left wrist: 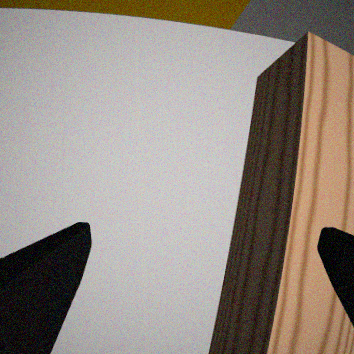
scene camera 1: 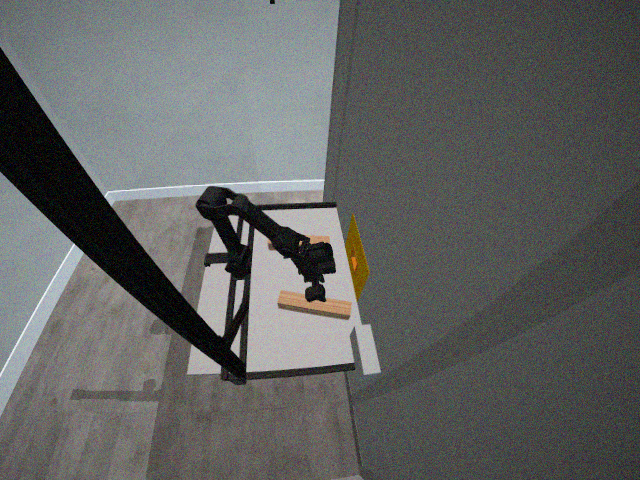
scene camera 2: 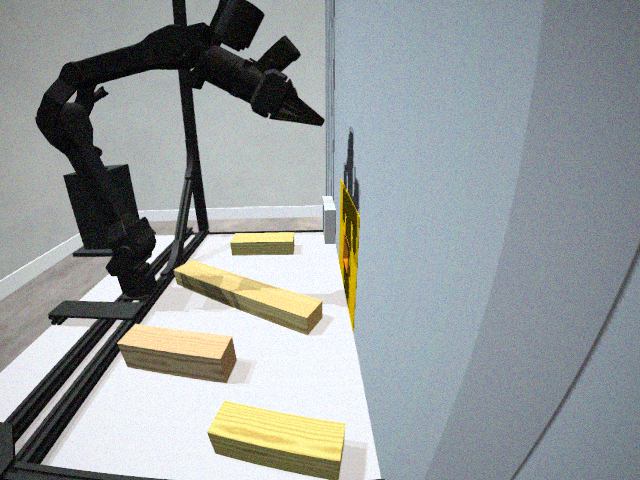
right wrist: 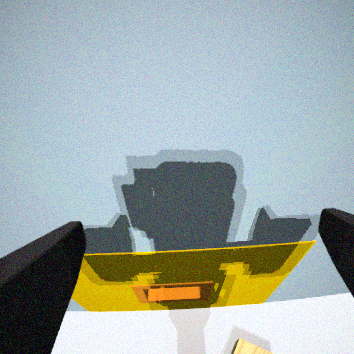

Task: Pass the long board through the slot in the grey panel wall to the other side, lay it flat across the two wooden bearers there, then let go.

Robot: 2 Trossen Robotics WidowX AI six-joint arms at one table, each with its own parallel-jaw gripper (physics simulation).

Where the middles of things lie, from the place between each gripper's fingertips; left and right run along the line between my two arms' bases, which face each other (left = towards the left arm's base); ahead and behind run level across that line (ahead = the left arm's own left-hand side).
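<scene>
So there's a grey block (scene camera 1: 366, 362), and my left hand is 140 mm to the left of it, 230 mm past it and 10 mm below it. As for my right hand, the block is 80 mm to the left of that hand, 340 mm behind it and 290 mm below it.
</scene>
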